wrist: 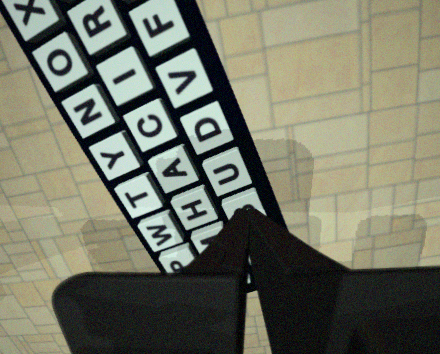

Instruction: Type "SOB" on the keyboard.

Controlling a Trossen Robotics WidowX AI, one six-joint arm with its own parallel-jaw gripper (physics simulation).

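Places are measured from the arm's base along level axes (x down, y left, z ahead), in millimetres.
Pixels of known places: gripper, fingertip midpoint: [246,218].
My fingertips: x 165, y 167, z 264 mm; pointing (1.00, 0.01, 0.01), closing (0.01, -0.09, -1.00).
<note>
Ahead of a thing's pixels: the offset from my fingertips to its top centre. "spot": to the spot under its first point. Level surfaces: height alone.
A black keyboard @[spot: dx +8, dy +4, dz -18 mm] [281,220] with white letter keys runs diagonally from the upper left to the lower middle. The O key @[dx +3, dy -60, dz +78 mm] [60,62] is at the upper left, between X and N in its row. The B key @[dx +3, dy -1, dz +0 mm] [243,203] is just past the U key @[dx +3, dy -20, dz +10 mm] [227,171], and the fingertips cover part of it. The S key cannot be made out in this view. My gripper [246,218] is shut and empty, its tips together over the B key; whether they touch it cannot be told.
Other keys include D @[spot: dx +3, dy -38, dz +19 mm] [207,128], A @[spot: dx +3, dy -20, dz +33 mm] [173,169], H @[spot: dx +3, dy -2, dz +24 mm] [194,207] and T @[spot: dx +3, dy -6, dz +49 mm] [138,195]. My fingers hide the keyboard's lower end. A beige tiled surface @[dx +20 mm] [315,65] lies around the keyboard, with shadows falling on it.
</note>
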